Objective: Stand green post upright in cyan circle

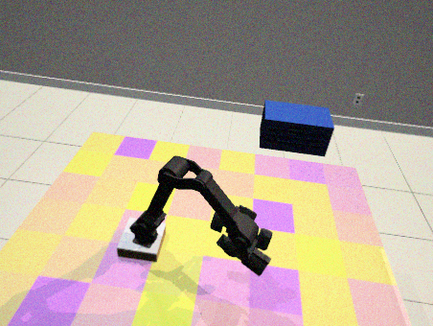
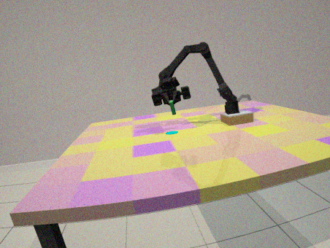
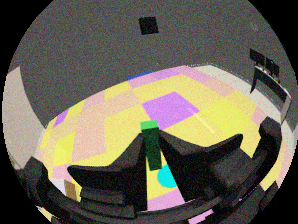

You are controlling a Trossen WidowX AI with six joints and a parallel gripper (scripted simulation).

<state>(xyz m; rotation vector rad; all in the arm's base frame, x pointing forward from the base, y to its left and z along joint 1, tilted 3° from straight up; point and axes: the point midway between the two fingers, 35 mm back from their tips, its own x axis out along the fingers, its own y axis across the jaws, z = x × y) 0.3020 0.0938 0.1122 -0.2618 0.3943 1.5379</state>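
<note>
The cyan circle is 140 mm below my gripper tip, 20 mm to the right of it and 20 mm ahead of it. Round my gripper tip: green post 20 mm below, 10 mm to the right.
</note>
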